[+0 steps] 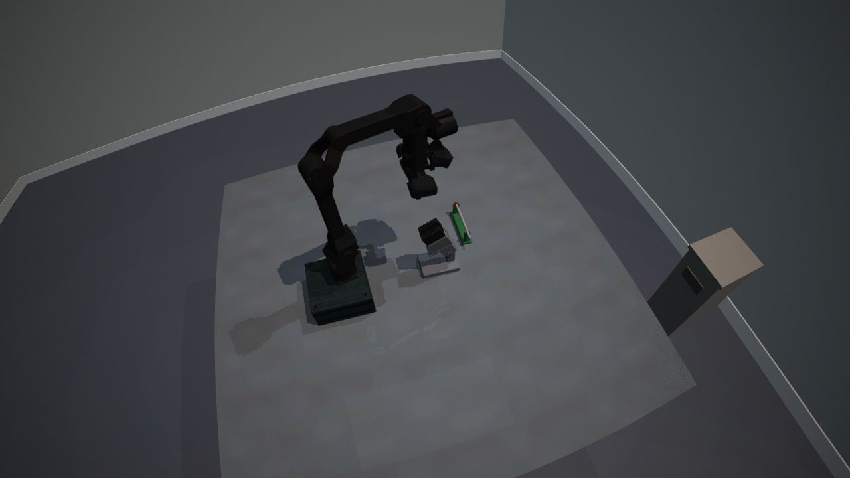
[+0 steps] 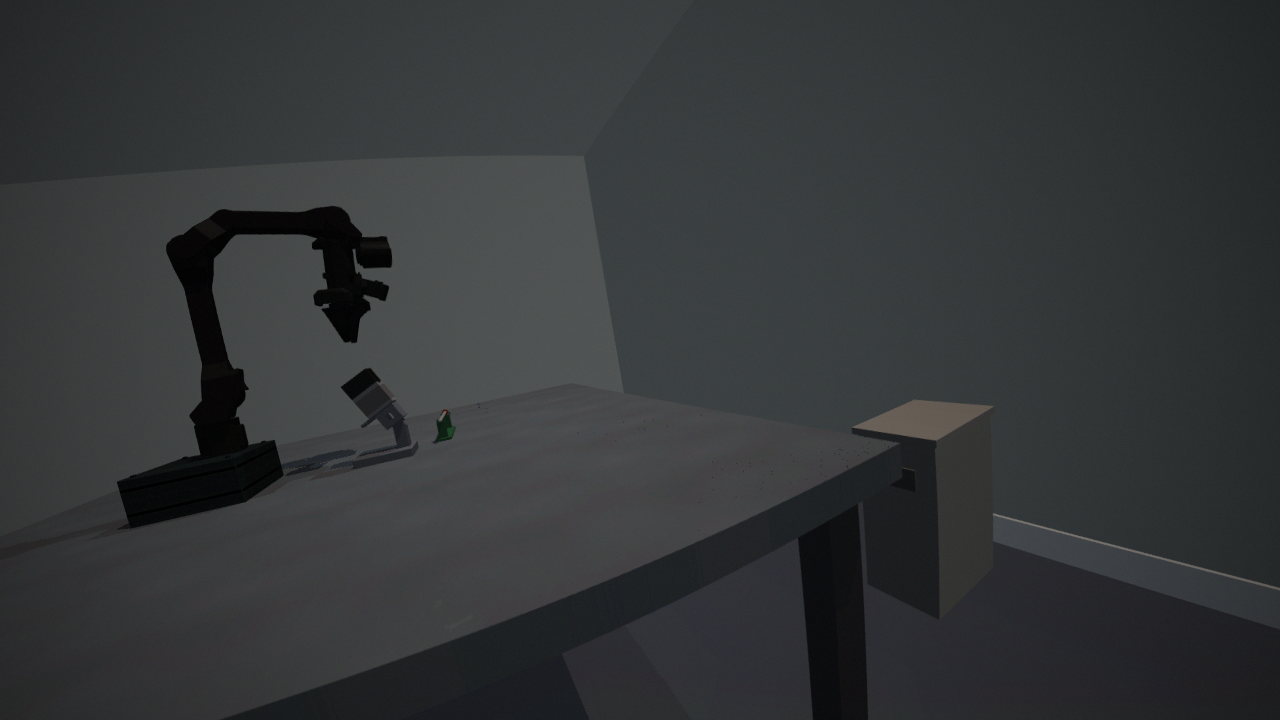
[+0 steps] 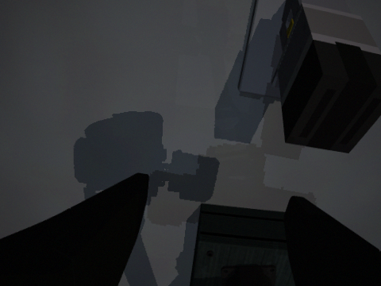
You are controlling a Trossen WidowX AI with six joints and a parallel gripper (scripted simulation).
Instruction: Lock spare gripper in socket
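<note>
Now: gripper tip 16 cm short of the green pin rack, 2 cm to the right of it and 22 cm above it. The rest, counted from my gripper tip: grey mount 4 cm ahead, 8 cm to the right, 19 cm below; then spare gripper 2 cm ahead, 8 cm to the right, 12 cm below.
</note>
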